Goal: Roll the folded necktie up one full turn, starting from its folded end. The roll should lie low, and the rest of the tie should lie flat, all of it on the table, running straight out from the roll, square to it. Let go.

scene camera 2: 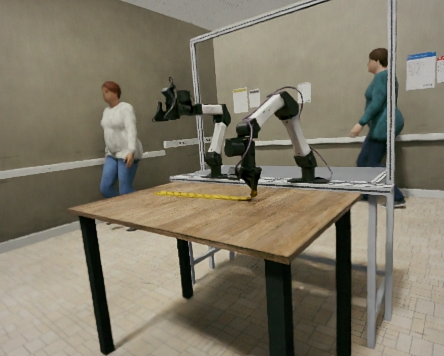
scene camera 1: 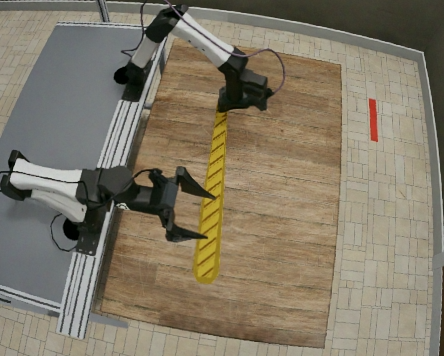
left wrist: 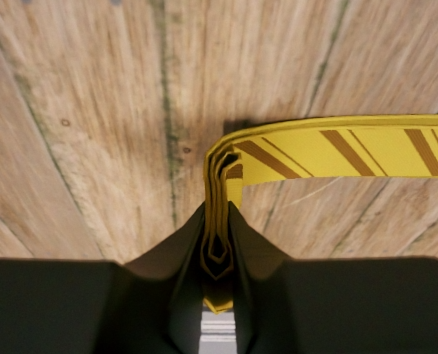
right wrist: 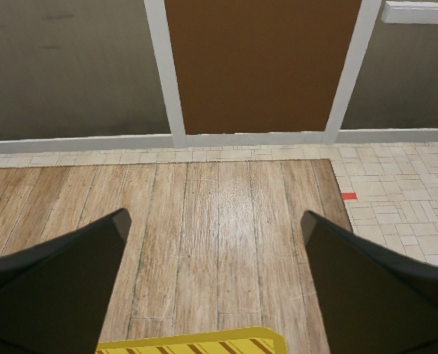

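The yellow necktie with brown stripes [scene camera 1: 212, 200] [scene camera 2: 200, 195] [left wrist: 345, 150] [right wrist: 200, 346] runs in a long strip on the table from beneath my left gripper to its wide end at the bottom of scene camera 1. My left gripper [left wrist: 217, 206] is shut on the tie's folded layers, pressed flat and standing upright between the fingertips; the strip bends sharply away to the right in the left wrist view. In scene camera 1 the left gripper hides that end. My right gripper [scene camera 1: 210, 218] [right wrist: 215, 214] is open and empty, high above the table, over the tie in scene camera 1.
The wooden table [scene camera 1: 280, 200] [scene camera 2: 300, 220] bears the tie. The metal rail [scene camera 1: 117, 130] of the station runs along its left side in scene camera 1. A red strip [scene camera 1: 373, 120] [right wrist: 349, 196] lies on the floor beyond the table. Two people stand behind in scene camera 2.
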